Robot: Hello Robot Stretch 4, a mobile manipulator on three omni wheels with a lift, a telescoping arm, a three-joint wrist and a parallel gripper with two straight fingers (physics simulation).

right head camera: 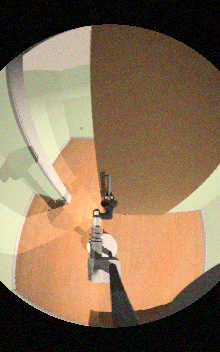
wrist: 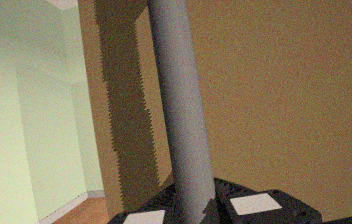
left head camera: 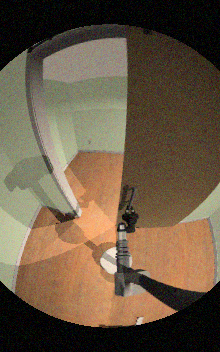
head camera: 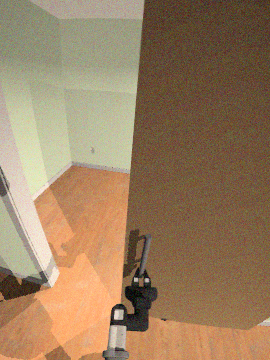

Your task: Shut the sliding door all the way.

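Where they show: robot's base, origin of its link: [right head camera: 102,245] [left head camera: 115,259].
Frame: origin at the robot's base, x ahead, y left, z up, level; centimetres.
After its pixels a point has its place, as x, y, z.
The brown sliding door [head camera: 200,150] {54.2, -20.6, 137.9} [left head camera: 170,125] {53.8, -23.4, 145.9} [right head camera: 150,115] {53.1, -28.1, 142.9} [wrist: 280,110] {54.5, -17.6, 82.7} fills the right side of the views. Its left edge stands apart from the pale door frame [head camera: 31,225] {76.5, 60.0, 72.6} [left head camera: 45,130] {78.6, 59.7, 139.6} [right head camera: 25,115] {77.9, 59.8, 147.6} on the left, so the doorway is partly open. A grey vertical bar handle [head camera: 145,254] {48.7, -9.3, 94.2} [left head camera: 132,195] {48.9, -8.9, 96.7} [right head camera: 109,185] {48.7, -9.9, 92.0} [wrist: 182,105] {48.7, -9.3, 84.2} is fixed near the door's left edge. My gripper [head camera: 141,278] [left head camera: 130,210] [right head camera: 108,196] [wrist: 196,196] {52.0, -9.3, 77.6} is shut on the lower part of the handle, one fingertip on each side. The handle's lower end is hidden by the gripper.
Through the doorway show a room with a wooden floor [head camera: 95,210] {176.2, 43.7, -2.8} and green walls [head camera: 100,120] {298.0, 58.6, 94.7}. The foot of the door frame stands at the lower left in the head view. A green wall [left head camera: 15,200] {52.5, 159.7, 59.5} continues left of the frame. My arm [head camera: 117,337] {22.3, -0.4, 88.2} reaches up from below.
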